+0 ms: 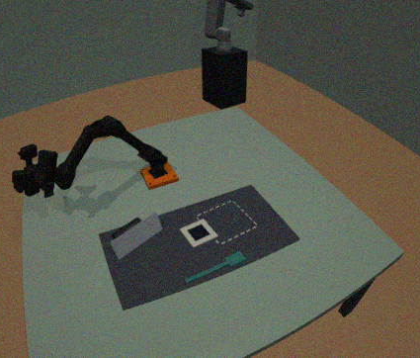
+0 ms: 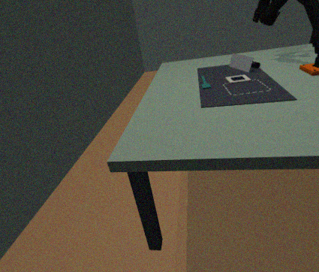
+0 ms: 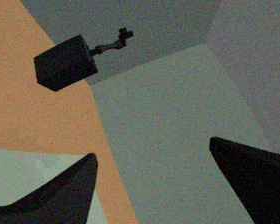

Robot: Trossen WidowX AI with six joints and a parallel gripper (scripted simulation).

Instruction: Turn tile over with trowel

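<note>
Right now my gripper tip is 440 mm short of the white tile, 500 mm to the right of it and 270 mm above it. Round my gripper tip: dark mat: 450 mm ahead, 480 mm to the left, 290 mm below; then teal trowel: 590 mm ahead, 480 mm to the left, 270 mm below.
</note>
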